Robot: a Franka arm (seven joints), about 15 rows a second.
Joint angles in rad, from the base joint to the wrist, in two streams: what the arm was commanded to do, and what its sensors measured. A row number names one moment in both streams.
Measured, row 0: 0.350 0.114 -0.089 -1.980 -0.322 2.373 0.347
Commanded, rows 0 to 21: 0.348 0.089 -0.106 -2.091 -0.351 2.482 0.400; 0.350 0.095 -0.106 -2.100 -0.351 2.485 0.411; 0.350 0.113 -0.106 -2.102 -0.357 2.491 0.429; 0.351 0.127 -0.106 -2.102 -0.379 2.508 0.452; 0.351 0.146 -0.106 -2.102 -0.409 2.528 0.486; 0.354 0.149 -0.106 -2.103 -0.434 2.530 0.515; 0.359 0.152 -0.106 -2.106 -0.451 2.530 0.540; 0.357 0.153 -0.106 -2.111 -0.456 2.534 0.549; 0.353 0.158 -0.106 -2.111 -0.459 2.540 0.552; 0.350 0.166 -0.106 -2.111 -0.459 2.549 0.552; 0.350 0.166 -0.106 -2.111 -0.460 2.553 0.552; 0.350 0.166 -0.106 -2.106 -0.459 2.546 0.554; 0.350 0.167 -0.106 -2.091 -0.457 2.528 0.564; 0.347 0.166 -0.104 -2.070 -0.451 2.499 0.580; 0.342 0.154 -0.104 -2.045 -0.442 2.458 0.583; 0.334 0.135 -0.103 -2.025 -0.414 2.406 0.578; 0.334 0.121 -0.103 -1.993 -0.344 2.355 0.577; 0.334 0.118 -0.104 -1.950 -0.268 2.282 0.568; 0.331 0.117 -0.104 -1.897 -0.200 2.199 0.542; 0.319 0.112 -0.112 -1.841 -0.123 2.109 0.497; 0.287 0.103 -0.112 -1.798 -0.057 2.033 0.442; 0.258 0.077 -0.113 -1.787 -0.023 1.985 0.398
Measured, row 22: 0.321 0.106 -0.121 -1.844 -0.117 2.097 0.487
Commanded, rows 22 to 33: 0.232 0.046 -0.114 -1.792 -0.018 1.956 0.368; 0.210 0.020 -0.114 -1.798 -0.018 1.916 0.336; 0.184 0.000 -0.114 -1.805 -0.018 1.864 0.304; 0.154 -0.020 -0.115 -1.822 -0.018 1.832 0.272; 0.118 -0.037 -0.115 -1.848 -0.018 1.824 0.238; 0.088 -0.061 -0.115 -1.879 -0.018 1.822 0.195; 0.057 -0.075 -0.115 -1.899 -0.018 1.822 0.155; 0.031 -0.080 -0.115 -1.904 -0.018 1.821 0.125; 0.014 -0.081 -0.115 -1.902 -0.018 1.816 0.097; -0.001 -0.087 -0.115 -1.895 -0.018 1.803 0.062; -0.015 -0.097 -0.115 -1.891 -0.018 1.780 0.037; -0.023 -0.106 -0.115 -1.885 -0.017 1.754 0.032
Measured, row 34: 0.004 -0.059 -0.130 -1.872 -0.046 1.802 0.070
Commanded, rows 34 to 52: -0.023 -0.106 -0.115 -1.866 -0.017 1.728 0.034; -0.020 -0.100 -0.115 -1.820 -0.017 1.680 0.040; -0.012 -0.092 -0.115 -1.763 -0.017 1.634 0.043; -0.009 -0.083 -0.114 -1.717 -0.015 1.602 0.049; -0.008 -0.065 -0.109 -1.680 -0.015 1.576 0.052; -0.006 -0.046 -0.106 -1.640 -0.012 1.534 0.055; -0.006 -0.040 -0.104 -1.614 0.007 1.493 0.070; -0.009 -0.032 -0.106 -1.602 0.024 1.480 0.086; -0.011 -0.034 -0.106 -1.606 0.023 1.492 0.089; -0.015 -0.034 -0.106 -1.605 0.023 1.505 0.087; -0.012 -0.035 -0.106 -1.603 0.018 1.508 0.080; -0.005 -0.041 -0.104 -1.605 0.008 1.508 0.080; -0.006 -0.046 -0.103 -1.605 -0.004 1.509 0.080; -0.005 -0.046 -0.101 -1.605 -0.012 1.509 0.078; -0.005 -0.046 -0.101 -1.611 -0.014 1.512 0.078; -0.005 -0.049 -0.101 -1.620 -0.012 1.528 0.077; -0.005 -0.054 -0.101 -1.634 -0.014 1.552 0.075; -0.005 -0.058 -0.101 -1.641 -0.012 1.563 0.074; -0.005 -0.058 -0.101 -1.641 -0.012 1.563 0.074
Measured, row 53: -0.006 -0.053 -0.104 -1.629 -0.007 1.539 0.075
